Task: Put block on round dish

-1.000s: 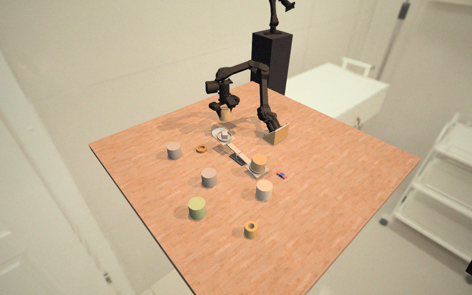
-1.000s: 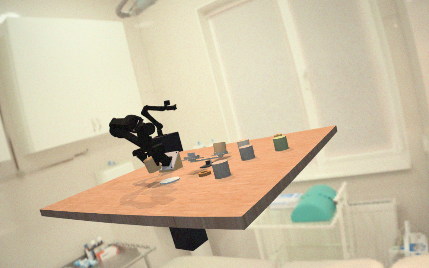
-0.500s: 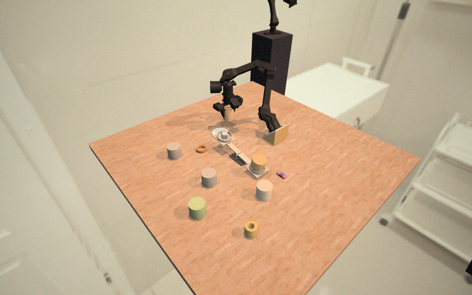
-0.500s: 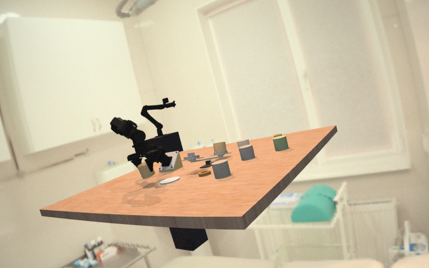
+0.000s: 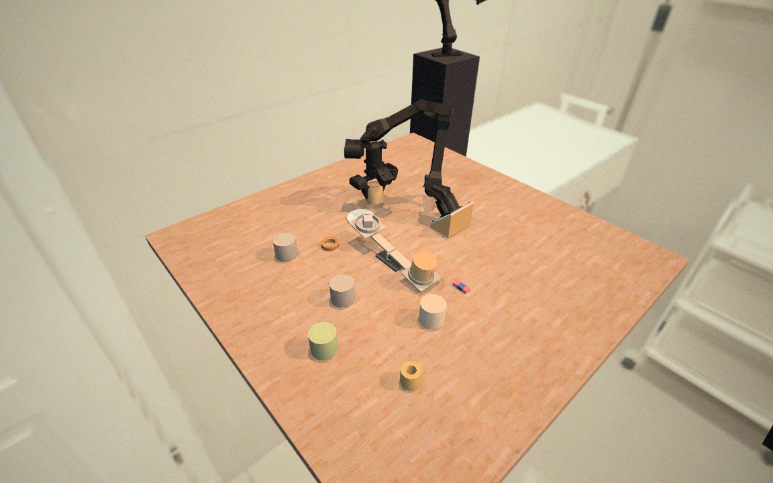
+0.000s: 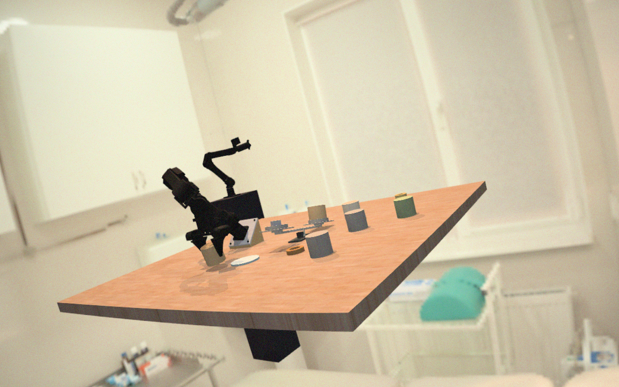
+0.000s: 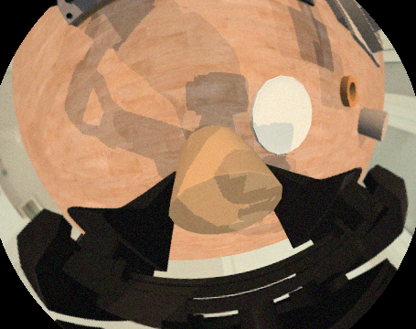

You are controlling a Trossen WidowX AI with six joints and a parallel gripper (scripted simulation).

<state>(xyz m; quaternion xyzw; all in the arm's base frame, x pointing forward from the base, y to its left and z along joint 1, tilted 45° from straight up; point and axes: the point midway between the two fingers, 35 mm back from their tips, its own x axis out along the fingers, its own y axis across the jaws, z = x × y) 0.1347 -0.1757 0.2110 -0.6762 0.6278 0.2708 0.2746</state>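
Right now my gripper tip is 16 cm short of the grey block, 18 cm to the right of it and 5 cm below it. Also, from my gripper tip: small balance 15 cm ahead, 30 cm to the left; round white dish 10 cm ahead, 5 cm to the left, 3 cm below; cup 14 cm ahead, 45 cm to the left, 2 cm above.
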